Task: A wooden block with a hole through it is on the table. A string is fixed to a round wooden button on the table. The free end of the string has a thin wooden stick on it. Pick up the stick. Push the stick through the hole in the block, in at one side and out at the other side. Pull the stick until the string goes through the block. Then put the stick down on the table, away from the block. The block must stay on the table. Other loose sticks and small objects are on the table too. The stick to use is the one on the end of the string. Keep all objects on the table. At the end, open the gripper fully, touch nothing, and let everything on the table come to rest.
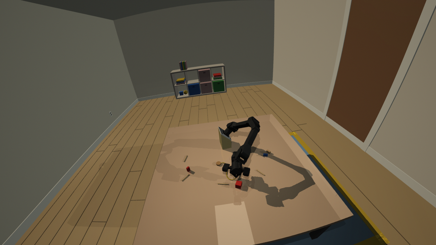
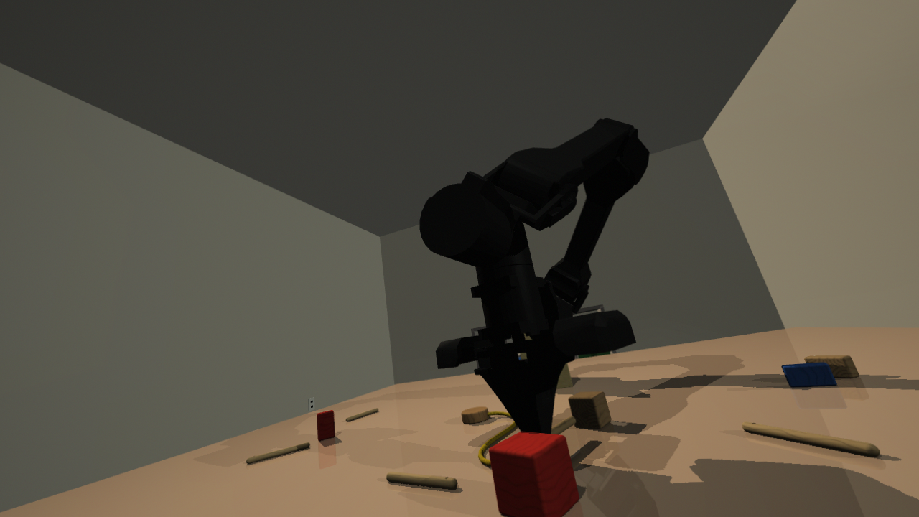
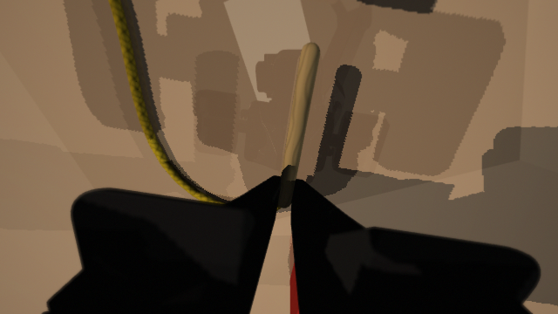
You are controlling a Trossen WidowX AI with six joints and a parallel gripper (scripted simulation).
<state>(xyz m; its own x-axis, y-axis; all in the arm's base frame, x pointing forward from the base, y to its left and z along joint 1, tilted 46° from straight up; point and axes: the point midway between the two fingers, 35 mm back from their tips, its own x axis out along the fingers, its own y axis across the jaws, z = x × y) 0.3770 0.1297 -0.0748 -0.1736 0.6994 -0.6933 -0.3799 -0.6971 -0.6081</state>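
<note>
My gripper tip is now 10 cm past the wooden block and 4 cm to the right of it. The rest, counted from my gripper tip: thin wooden stick: 1 cm behind; then big red cube: 7 cm ahead, 1 cm to the left; then round wooden button: 16 cm behind, 12 cm to the right, 1 cm below.
</note>
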